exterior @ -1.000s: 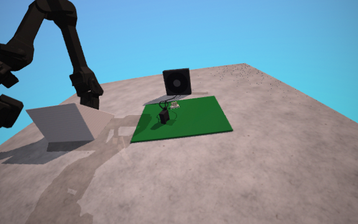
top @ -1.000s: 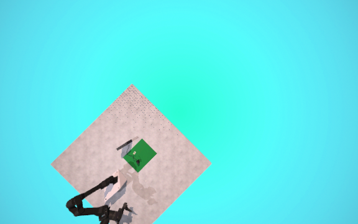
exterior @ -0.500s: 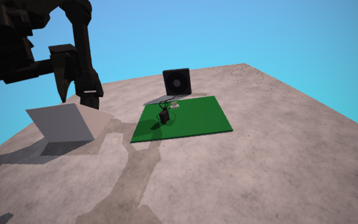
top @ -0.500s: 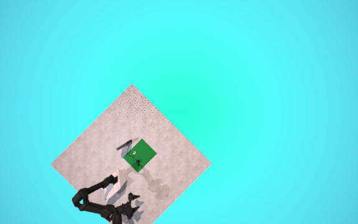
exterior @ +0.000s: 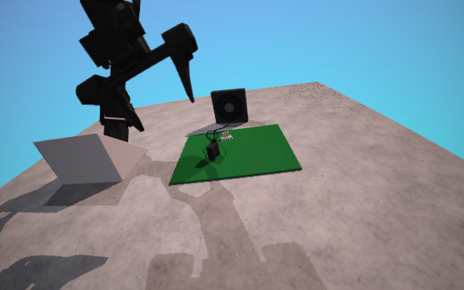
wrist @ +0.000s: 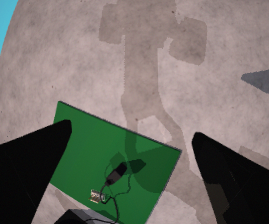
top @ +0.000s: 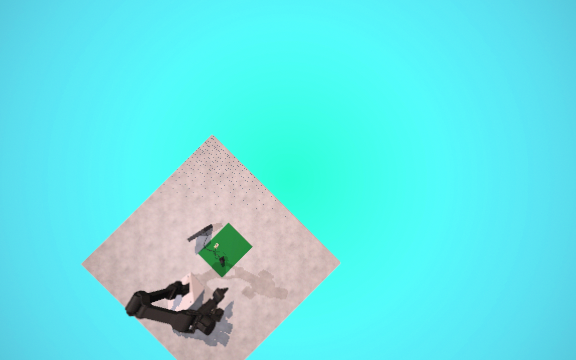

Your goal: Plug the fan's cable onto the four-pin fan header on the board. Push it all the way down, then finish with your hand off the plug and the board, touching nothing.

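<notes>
Right now my gripper tip is 16 cm above the dark fan plug, 15 cm to the right of it and 1 cm short of it. The rest, counted from my gripper tip: black fan: 37 cm to the left, 12 cm below, 2 cm ahead; then four-pin fan header: 25 cm to the left, 18 cm below, 2 cm ahead; then green board: 19 cm to the left, 19 cm below, 5 cm ahead.
</notes>
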